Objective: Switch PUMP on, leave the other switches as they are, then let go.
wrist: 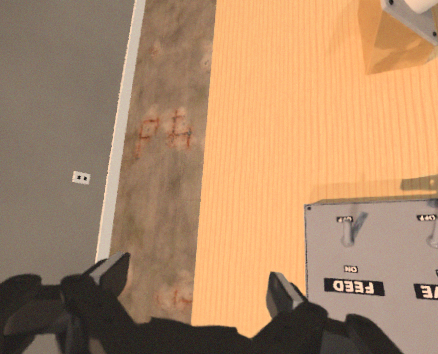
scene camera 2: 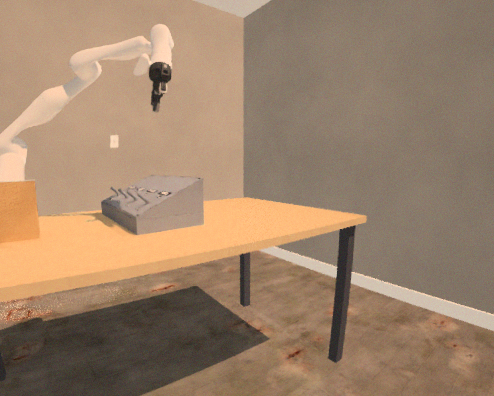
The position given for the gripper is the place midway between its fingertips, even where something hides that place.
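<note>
There's a grey switch console point(scene camera 2: 174, 202) here, and you get the grey switch console point(wrist: 379, 275) again in the wrist view. You can also see the gripper point(scene camera 2: 159, 102), and it's the same with the wrist view, where there's the gripper point(wrist: 198, 277) too.
</note>
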